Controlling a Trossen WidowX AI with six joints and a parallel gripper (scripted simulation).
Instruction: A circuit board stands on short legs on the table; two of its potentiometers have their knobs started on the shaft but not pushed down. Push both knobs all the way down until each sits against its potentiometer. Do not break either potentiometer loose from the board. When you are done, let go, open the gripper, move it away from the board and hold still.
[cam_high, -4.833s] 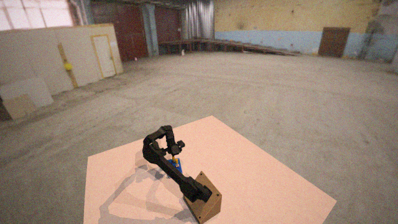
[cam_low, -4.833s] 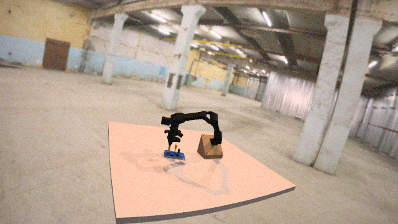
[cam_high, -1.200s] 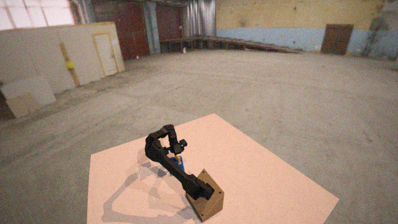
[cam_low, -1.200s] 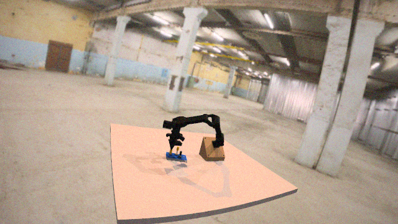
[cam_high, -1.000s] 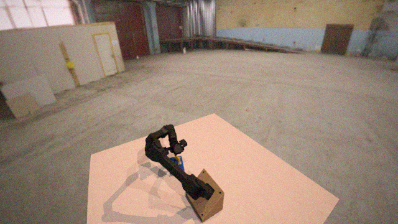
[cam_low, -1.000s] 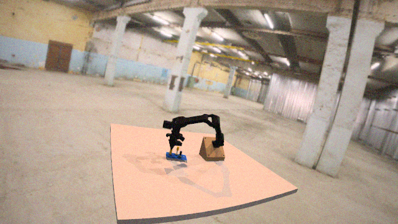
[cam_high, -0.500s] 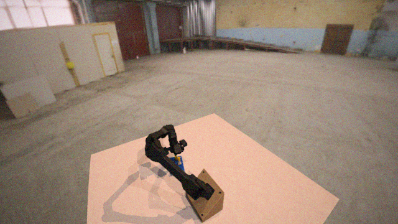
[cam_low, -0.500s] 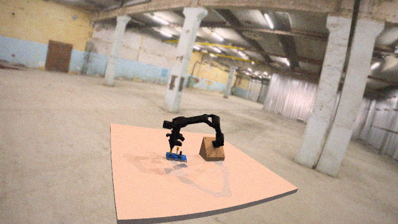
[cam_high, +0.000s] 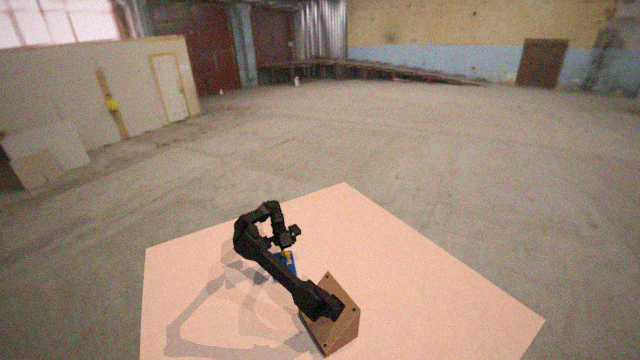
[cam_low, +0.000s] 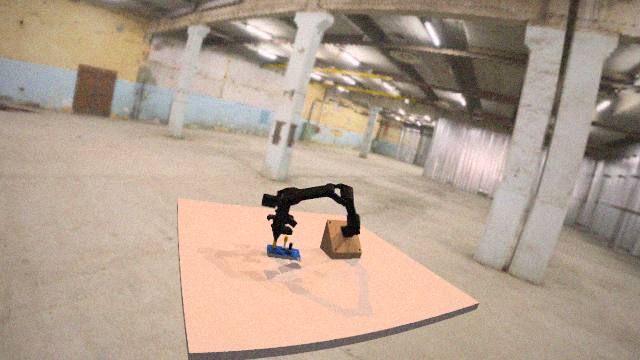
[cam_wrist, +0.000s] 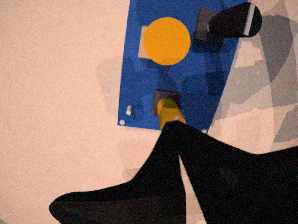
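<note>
Now: gripper tip 6 cm past the black knob and 5 cm to the right of it.
</note>
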